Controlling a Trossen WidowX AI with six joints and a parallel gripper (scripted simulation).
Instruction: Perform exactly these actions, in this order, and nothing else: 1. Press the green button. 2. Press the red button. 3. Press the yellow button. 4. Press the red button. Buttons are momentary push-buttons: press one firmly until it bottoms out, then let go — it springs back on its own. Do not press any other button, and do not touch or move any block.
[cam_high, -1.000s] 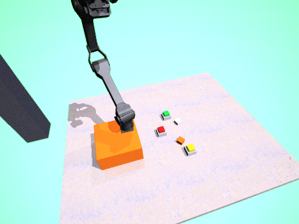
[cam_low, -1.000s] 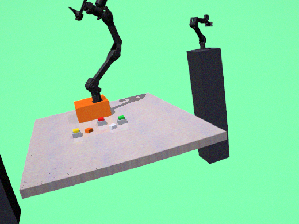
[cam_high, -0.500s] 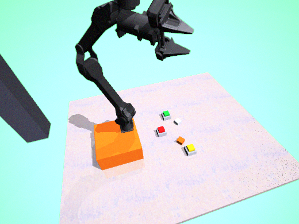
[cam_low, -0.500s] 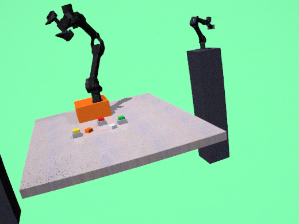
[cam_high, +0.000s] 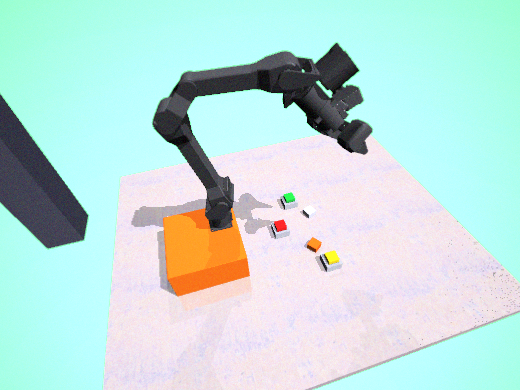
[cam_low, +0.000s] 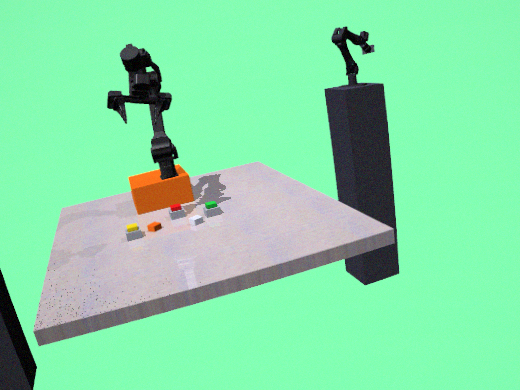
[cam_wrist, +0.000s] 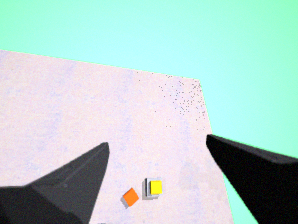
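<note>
Now: gripper tip 10 cm past the green button, 17 cm to the right of it and 31 cm above it. Also, from my gripper tip: orange block (8 cm behind, 2 cm to the right, 34 cm below); white block (4 cm behind, 11 cm to the left, 34 cm below); yellow button (6 cm behind, 9 cm to the right, 31 cm below).
</note>
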